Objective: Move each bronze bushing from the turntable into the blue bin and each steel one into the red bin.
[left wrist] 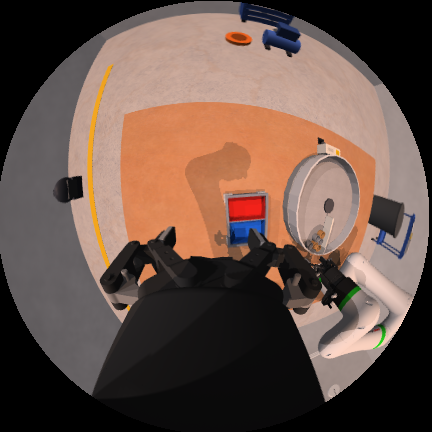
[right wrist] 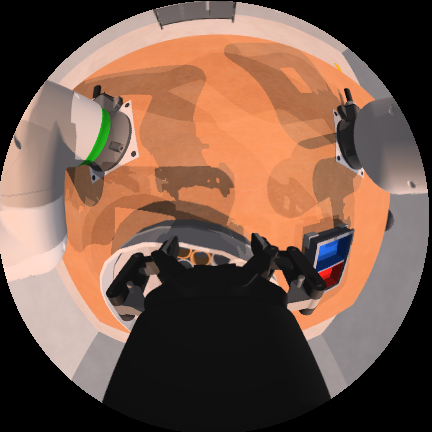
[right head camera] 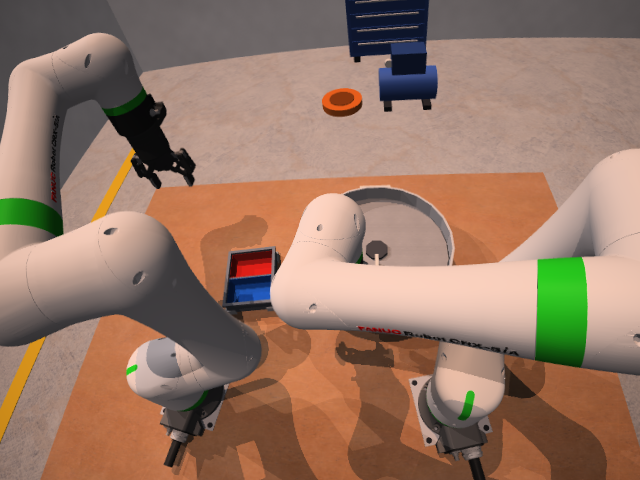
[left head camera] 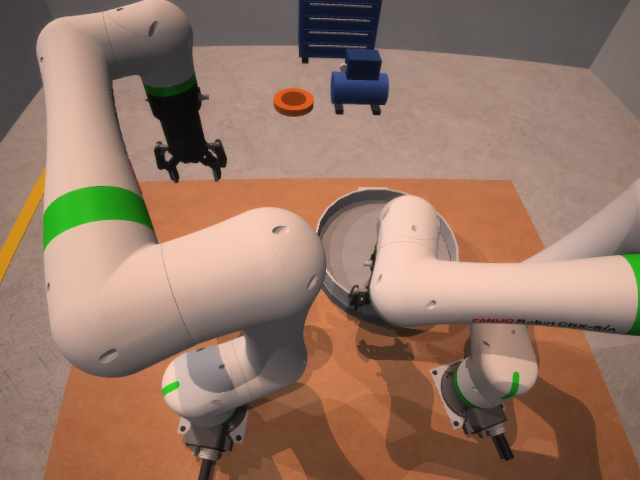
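Note:
The round turntable (left head camera: 456, 253) (right head camera: 450, 232) (left wrist: 291, 200) (right wrist: 185, 231) holds a cluster of bushings near its wall. A bronze bushing (right wrist: 201, 258) and a steel bushing (right wrist: 220, 259) show between the right fingers in the right wrist view, below them and not gripped; others are partly hidden. My right gripper (right wrist: 214, 241) is open and empty, low over the turntable's near part. My left gripper (left head camera: 196, 180) (right head camera: 174, 184) (left wrist: 211, 234) is open and empty, high above the table's far left. The red bin (right head camera: 253, 265) (left wrist: 246, 207) (right wrist: 328, 278) adjoins the blue bin (right head camera: 252, 292) (right wrist: 334, 248).
A divider arm (left wrist: 329, 234) runs from the turntable's dark hub (right head camera: 376, 249) (left wrist: 329, 205) beside the bushings. The turntable's raised wall surrounds the right gripper's area. The right forearm (left head camera: 542, 289) (right head camera: 439, 304) crosses over the turntable. The left arm (left head camera: 232, 273) hides the bins in the left head view.

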